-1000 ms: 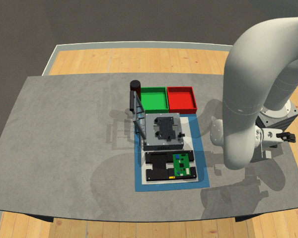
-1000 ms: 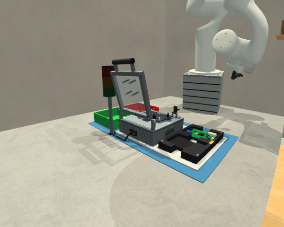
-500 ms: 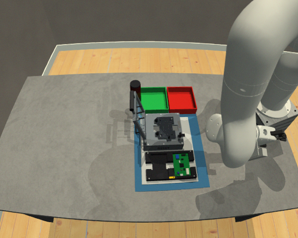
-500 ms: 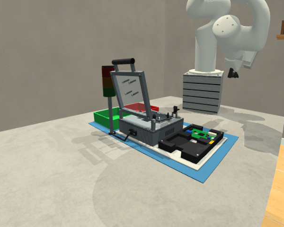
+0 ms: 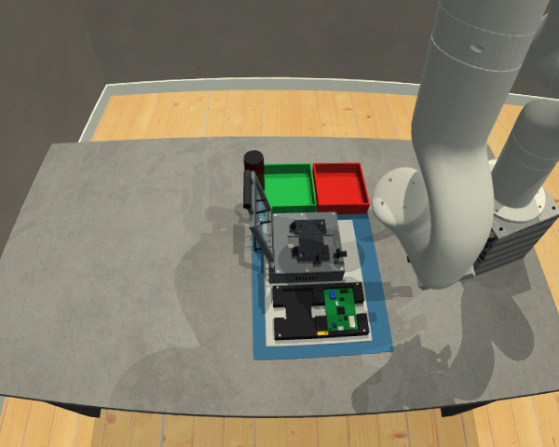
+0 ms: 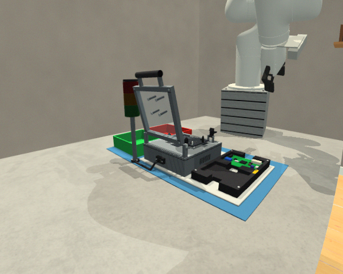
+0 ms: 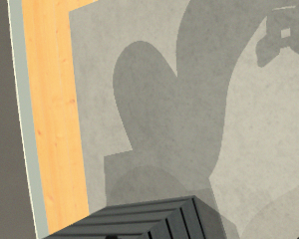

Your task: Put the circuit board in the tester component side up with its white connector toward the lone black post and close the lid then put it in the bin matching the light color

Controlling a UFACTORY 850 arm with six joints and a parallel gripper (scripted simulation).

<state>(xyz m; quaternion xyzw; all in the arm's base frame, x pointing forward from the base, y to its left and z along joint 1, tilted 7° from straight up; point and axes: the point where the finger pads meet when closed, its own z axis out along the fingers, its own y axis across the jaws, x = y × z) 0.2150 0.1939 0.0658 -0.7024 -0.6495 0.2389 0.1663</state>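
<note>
The green circuit board lies 240 mm below my hand and 200 mm ahead of it. From my hand the other things lie so: tester bed (270 mm ahead, 190 mm below, 170 mm to the right); then tester lid (390 mm ahead, 170 mm to the right, 80 mm below); then black latch block (200 mm ahead, 170 mm below, 120 mm to the right).
</note>
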